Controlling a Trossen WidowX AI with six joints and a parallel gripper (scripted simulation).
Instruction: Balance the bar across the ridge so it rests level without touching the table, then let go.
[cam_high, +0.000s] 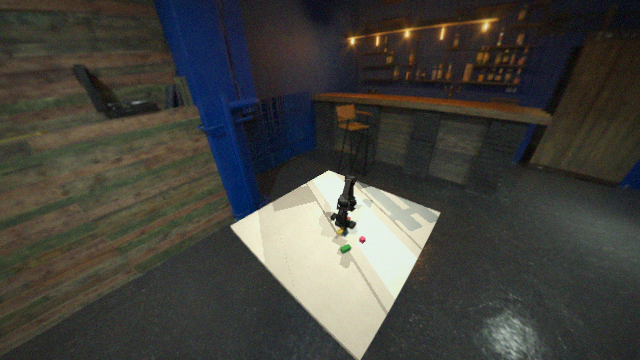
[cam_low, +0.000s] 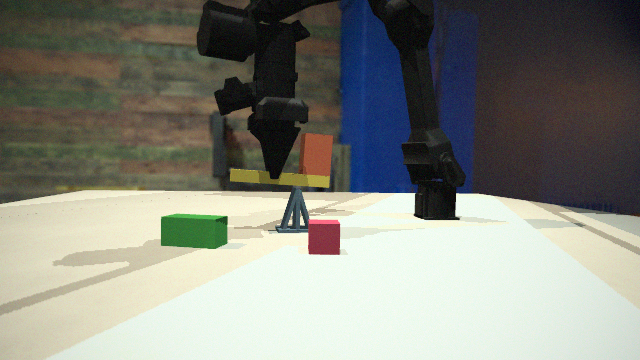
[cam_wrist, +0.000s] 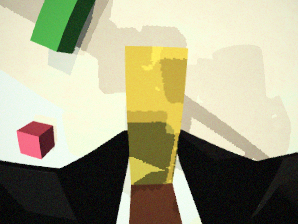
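The green block lies 90 mm ahead of my gripper tip, 100 mm to the left of it and 60 mm below it. Also, from my gripper tip: dark red cube: 50 mm behind, 140 mm to the left, 60 mm below.
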